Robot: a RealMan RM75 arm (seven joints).
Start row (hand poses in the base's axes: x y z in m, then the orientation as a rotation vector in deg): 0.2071 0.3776 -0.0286 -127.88 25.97 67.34
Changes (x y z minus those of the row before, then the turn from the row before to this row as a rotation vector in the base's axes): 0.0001 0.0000 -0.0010 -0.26 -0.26 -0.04; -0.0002 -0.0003 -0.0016 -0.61 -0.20 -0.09; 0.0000 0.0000 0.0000 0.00 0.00 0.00; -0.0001 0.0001 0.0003 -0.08 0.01 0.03; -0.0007 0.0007 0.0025 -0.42 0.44 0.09; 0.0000 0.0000 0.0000 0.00 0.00 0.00; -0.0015 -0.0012 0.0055 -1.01 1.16 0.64; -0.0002 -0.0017 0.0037 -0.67 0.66 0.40; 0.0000 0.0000 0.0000 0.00 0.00 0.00; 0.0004 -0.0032 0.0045 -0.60 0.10 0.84; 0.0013 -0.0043 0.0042 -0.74 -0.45 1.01; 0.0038 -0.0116 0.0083 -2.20 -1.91 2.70; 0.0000 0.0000 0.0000 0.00 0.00 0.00; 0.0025 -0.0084 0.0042 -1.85 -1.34 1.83; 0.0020 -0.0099 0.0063 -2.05 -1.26 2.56; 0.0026 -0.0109 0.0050 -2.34 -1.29 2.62
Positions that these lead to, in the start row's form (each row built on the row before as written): 0.2072 0.3776 -0.0296 -128.21 26.09 67.02; 0.2070 0.3773 -0.0312 -128.78 26.52 66.75; 0.2070 0.3773 -0.0312 -128.78 26.52 66.75; 0.2069 0.3774 -0.0309 -128.86 26.55 66.78; 0.2062 0.3781 -0.0284 -129.05 26.91 67.35; 0.2062 0.3781 -0.0284 -129.05 26.91 67.35; 0.2047 0.3769 -0.0229 -129.64 27.37 69.06; 0.2045 0.3752 -0.0192 -130.07 27.66 70.05; 0.2045 0.3752 -0.0192 -130.07 27.66 70.05; 0.2049 0.3720 -0.0147 -130.94 27.22 70.59; 0.2062 0.3677 -0.0105 -132.30 26.49 70.56; 0.2100 0.3561 -0.0022 -136.46 24.39 69.57; 0.2100 0.3561 -0.0022 -136.46 24.39 69.57; 0.2125 0.3477 0.0020 -139.59 23.16 68.80; 0.2145 0.3378 0.0083 -143.19 21.19 68.40; 0.2171 0.3269 0.0133 -147.06 19.26 67.94
